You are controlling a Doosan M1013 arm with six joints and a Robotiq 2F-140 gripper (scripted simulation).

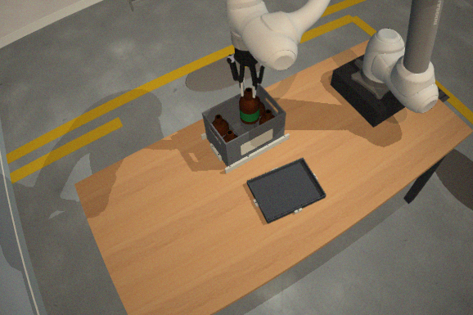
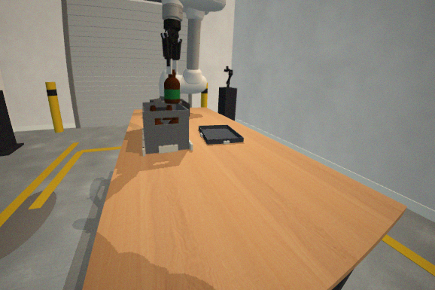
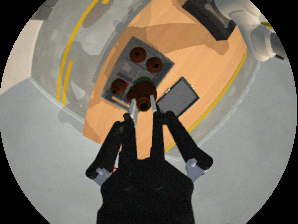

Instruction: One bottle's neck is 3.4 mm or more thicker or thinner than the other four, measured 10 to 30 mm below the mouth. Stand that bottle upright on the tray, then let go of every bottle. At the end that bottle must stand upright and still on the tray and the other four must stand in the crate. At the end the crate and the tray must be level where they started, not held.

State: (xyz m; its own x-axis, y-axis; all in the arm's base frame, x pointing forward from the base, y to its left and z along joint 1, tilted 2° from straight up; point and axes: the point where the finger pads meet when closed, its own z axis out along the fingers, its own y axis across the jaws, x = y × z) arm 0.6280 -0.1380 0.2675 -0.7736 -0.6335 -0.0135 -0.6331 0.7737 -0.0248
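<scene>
The glass bottle is 90 mm below my hand. From my hand the other things lie so: dark tray: 340 mm below, 250 mm to the left, 30 mm ahead; grey crate: 270 mm below, 40 mm to the right, 10 mm behind.
</scene>
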